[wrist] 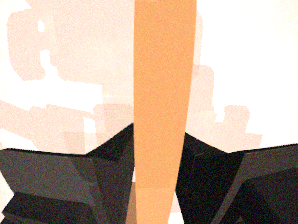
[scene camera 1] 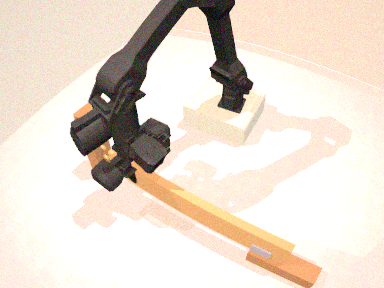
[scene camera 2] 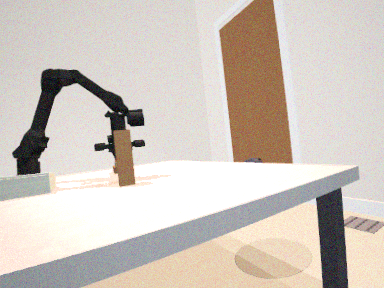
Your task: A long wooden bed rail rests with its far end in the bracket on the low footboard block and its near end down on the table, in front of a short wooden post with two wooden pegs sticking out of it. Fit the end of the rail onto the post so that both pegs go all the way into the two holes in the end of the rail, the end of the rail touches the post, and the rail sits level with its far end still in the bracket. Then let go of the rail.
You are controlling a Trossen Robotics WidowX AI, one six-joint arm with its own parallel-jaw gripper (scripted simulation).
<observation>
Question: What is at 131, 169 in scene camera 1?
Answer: My gripper.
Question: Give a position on a wooden post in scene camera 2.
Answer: At 125, 169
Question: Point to a wooden bed rail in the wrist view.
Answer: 163, 45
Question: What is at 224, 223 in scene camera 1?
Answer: A wooden bed rail.
</observation>
